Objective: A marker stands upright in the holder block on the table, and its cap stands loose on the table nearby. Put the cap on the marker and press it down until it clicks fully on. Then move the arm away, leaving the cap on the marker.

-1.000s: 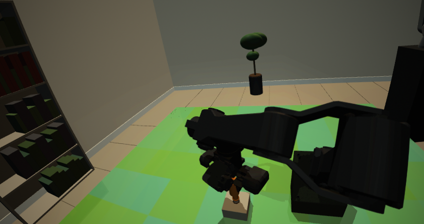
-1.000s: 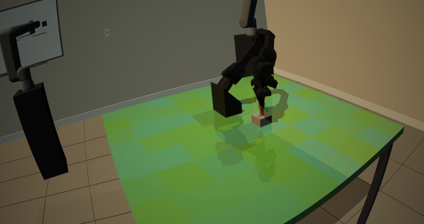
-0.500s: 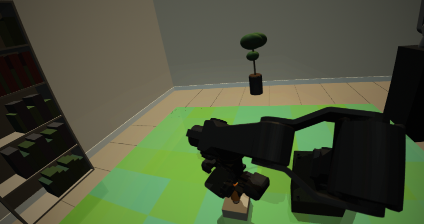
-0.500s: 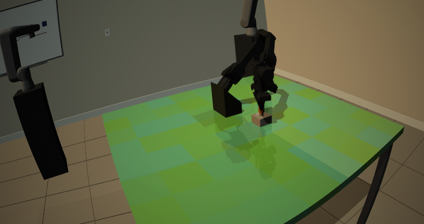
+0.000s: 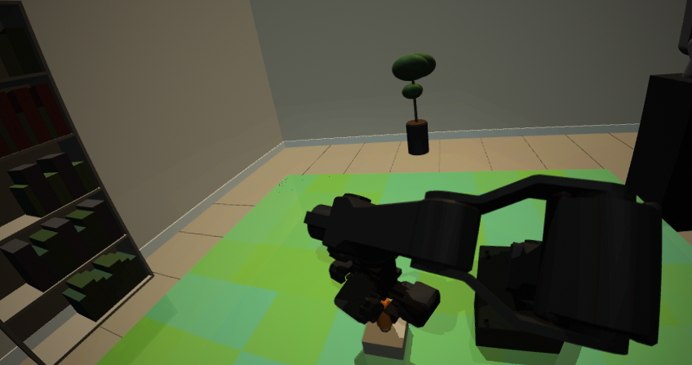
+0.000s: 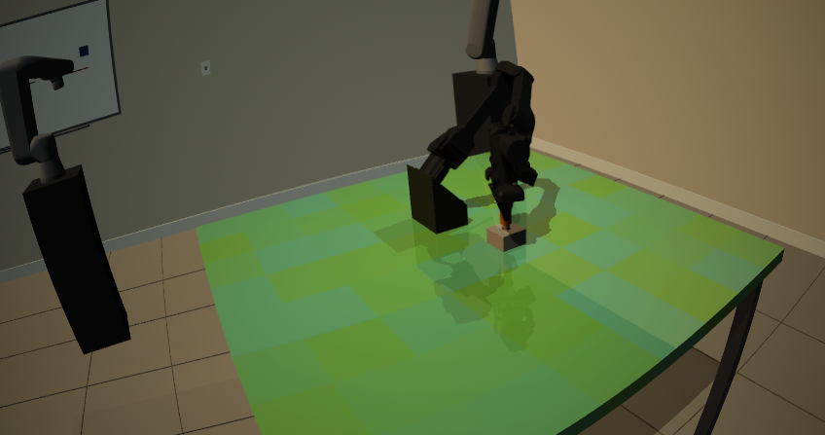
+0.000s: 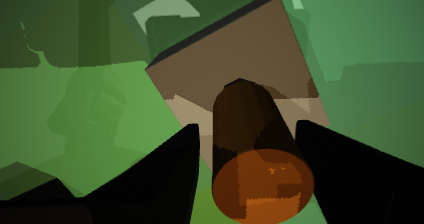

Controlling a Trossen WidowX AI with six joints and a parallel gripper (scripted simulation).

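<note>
The orange cap lies 10 mm above my gripper tip. From my gripper tip the other things lie so: tan holder block (50 mm below).
</note>
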